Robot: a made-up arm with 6 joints. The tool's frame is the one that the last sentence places.
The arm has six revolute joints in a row. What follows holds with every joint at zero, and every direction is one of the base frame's. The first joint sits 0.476 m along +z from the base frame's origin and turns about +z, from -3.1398 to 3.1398 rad. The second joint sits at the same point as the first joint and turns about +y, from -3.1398 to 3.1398 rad. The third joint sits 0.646 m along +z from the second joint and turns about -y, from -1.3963 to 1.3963 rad. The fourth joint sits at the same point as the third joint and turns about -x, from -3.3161 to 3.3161 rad. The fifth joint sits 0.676 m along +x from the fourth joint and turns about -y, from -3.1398 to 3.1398 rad. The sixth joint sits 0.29 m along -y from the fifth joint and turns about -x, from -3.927 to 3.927 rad. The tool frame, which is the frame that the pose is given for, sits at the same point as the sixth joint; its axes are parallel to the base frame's.
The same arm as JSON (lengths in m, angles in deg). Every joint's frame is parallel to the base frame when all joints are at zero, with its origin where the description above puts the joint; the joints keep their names.
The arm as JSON. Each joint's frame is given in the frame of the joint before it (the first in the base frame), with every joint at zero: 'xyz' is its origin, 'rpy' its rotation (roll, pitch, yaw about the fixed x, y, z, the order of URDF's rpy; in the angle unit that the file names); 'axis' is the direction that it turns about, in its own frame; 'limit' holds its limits. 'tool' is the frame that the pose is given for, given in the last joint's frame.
{
  "units": {
    "length": "m",
    "angle": "deg"
  },
  "joints": [
    {
      "name": "joint 1",
      "type": "revolute",
      "origin": {
        "xyz": [
          0.0,
          0.0,
          0.476
        ],
        "rpy": [
          0.0,
          0.0,
          0.0
        ]
      },
      "axis": [
        0.0,
        0.0,
        1.0
      ],
      "limit": {
        "lower": -179.9,
        "upper": 179.9
      }
    },
    {
      "name": "joint 2",
      "type": "revolute",
      "origin": {
        "xyz": [
          0.0,
          0.0,
          0.0
        ],
        "rpy": [
          0.0,
          0.0,
          0.0
        ]
      },
      "axis": [
        0.0,
        1.0,
        0.0
      ],
      "limit": {
        "lower": -179.9,
        "upper": 179.9
      }
    },
    {
      "name": "joint 3",
      "type": "revolute",
      "origin": {
        "xyz": [
          0.0,
          0.0,
          0.646
        ],
        "rpy": [
          0.0,
          0.0,
          0.0
        ]
      },
      "axis": [
        0.0,
        -1.0,
        0.0
      ],
      "limit": {
        "lower": -80.0,
        "upper": 80.0
      }
    },
    {
      "name": "joint 4",
      "type": "revolute",
      "origin": {
        "xyz": [
          0.0,
          0.0,
          0.0
        ],
        "rpy": [
          0.0,
          0.0,
          0.0
        ]
      },
      "axis": [
        -1.0,
        0.0,
        0.0
      ],
      "limit": {
        "lower": -190.0,
        "upper": 190.0
      }
    },
    {
      "name": "joint 5",
      "type": "revolute",
      "origin": {
        "xyz": [
          0.676,
          0.0,
          0.0
        ],
        "rpy": [
          0.0,
          0.0,
          0.0
        ]
      },
      "axis": [
        0.0,
        -1.0,
        0.0
      ],
      "limit": {
        "lower": -179.9,
        "upper": 179.9
      }
    },
    {
      "name": "joint 6",
      "type": "revolute",
      "origin": {
        "xyz": [
          0.0,
          -0.29,
          0.0
        ],
        "rpy": [
          0.0,
          0.0,
          0.0
        ]
      },
      "axis": [
        -1.0,
        0.0,
        0.0
      ],
      "limit": {
        "lower": -225.0,
        "upper": 225.0
      }
    }
  ],
  "tool": {
    "origin": {
      "xyz": [
        0.0,
        0.0,
        0.0
      ],
      "rpy": [
        0.0,
        0.0,
        0.0
      ]
    }
  }
}

